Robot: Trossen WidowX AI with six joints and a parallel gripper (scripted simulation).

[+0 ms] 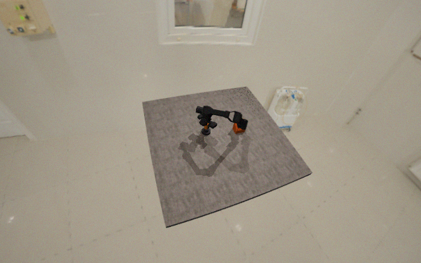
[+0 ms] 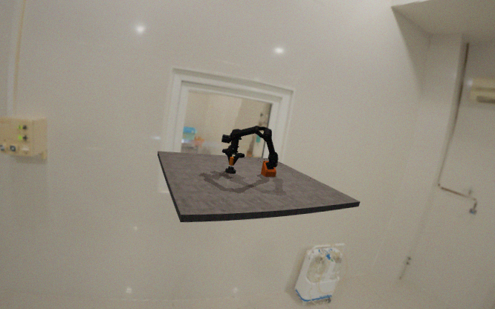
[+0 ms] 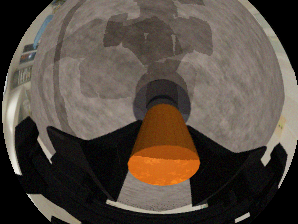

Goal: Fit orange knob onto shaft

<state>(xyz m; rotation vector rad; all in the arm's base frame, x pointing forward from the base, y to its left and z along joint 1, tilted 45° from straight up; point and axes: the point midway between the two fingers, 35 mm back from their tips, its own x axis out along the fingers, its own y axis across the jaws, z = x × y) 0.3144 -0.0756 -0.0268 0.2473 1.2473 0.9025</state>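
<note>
My gripper tip is 30 mm below the orange knob. The rest, counted from my gripper tip: round pedestal: 40 mm below.
</note>
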